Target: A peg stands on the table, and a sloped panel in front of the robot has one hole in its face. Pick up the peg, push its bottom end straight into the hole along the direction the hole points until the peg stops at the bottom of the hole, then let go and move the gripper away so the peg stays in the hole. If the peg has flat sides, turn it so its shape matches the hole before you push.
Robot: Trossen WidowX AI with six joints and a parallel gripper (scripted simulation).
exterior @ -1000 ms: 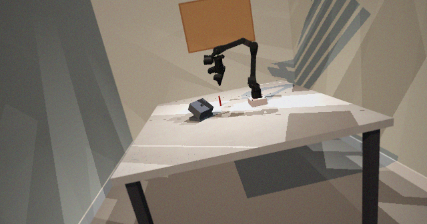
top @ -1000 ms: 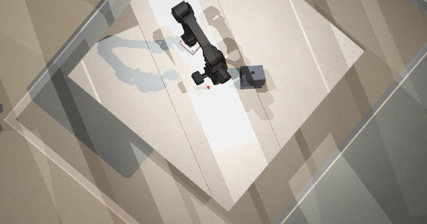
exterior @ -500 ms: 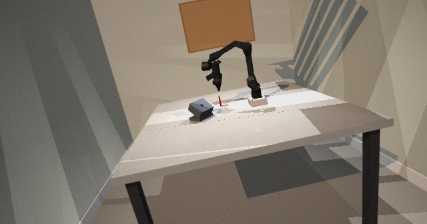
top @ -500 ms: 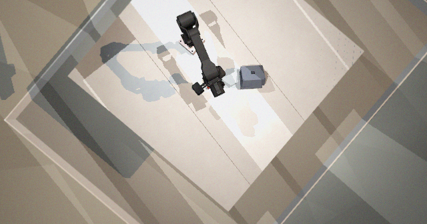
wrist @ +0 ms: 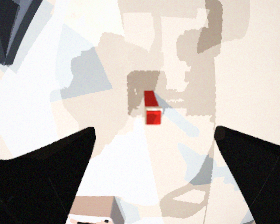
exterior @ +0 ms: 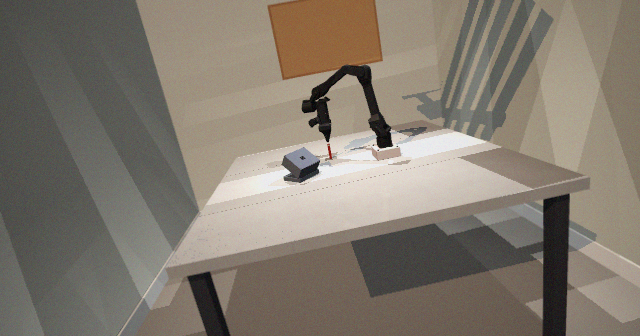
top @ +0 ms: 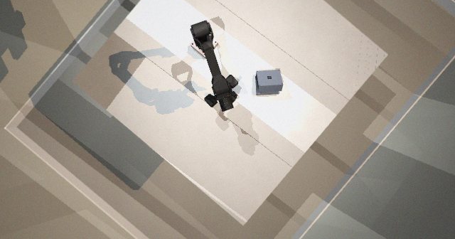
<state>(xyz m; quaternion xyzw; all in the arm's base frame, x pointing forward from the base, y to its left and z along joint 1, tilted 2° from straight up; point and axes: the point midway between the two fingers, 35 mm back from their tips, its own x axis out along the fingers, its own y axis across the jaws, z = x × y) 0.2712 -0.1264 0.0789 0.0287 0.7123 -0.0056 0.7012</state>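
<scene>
My gripper tip is now 4 cm above the thin red square-sided peg. Also, from my gripper tip: grey sloped panel block 23 cm to the left, 14 cm ahead, 3 cm below; then dark square hole 24 cm to the left, 13 cm ahead, 1 cm below.
</scene>
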